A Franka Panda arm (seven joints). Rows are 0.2 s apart.
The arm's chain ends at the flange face. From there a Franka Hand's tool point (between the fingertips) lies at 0.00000 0.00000 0.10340 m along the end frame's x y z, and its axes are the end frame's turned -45 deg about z.
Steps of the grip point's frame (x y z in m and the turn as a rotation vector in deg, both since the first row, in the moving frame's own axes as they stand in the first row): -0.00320 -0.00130 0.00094 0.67 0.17 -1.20; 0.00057 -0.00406 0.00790 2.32 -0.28 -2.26; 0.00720 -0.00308 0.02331 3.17 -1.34 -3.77; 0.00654 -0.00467 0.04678 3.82 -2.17 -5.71; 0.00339 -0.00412 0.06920 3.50 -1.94 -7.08; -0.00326 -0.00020 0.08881 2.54 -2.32 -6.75; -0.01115 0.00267 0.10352 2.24 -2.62 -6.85; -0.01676 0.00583 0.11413 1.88 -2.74 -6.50; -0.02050 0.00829 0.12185 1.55 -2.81 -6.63; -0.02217 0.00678 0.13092 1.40 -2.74 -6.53
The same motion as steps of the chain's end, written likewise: -0.00253 0.00241 0.00095 0.59 -0.35 -1.20; 0.00090 -0.00074 0.00799 1.44 -1.84 -2.26; 0.00874 -0.00513 0.02350 1.29 -3.19 -3.77; 0.00905 -0.00621 0.04708 1.17 -4.24 -5.71; 0.00653 -0.00375 0.06945 1.10 -3.85 -7.08; 0.00375 0.00208 0.08900 0.16 -3.44 -6.75; 0.00016 0.00892 0.10371 -0.27 -3.44 -6.85; -0.00191 0.01455 0.11430 -0.61 -3.27 -6.50; -0.00318 0.01843 0.12201 -0.89 -3.08 -6.63; -0.00571 0.01846 0.13107 -0.95 -2.93 -6.53
